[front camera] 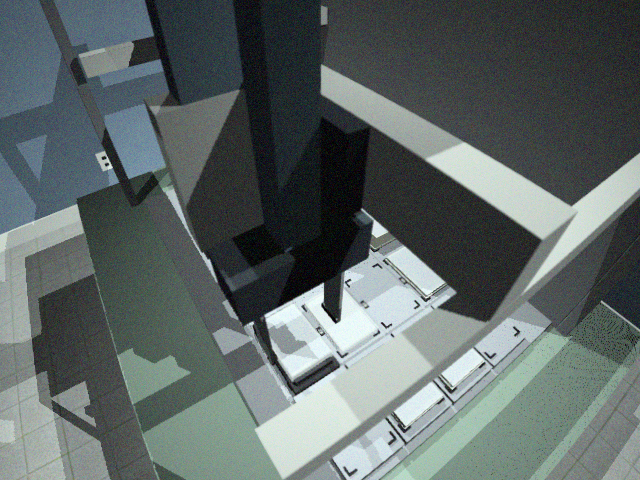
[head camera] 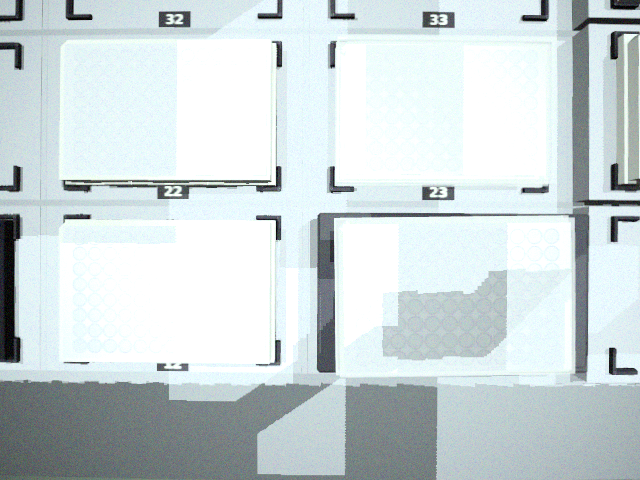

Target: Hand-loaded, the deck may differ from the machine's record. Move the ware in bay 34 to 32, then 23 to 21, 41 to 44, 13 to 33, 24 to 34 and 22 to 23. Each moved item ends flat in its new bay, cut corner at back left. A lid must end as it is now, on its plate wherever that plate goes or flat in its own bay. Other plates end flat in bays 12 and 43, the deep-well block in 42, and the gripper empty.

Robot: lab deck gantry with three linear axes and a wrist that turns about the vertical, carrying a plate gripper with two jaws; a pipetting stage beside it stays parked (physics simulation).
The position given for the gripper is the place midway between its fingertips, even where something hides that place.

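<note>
Front camera shows the gripper [front camera: 300,331]. Head camera, a dark base [head camera: 326,363].
</note>
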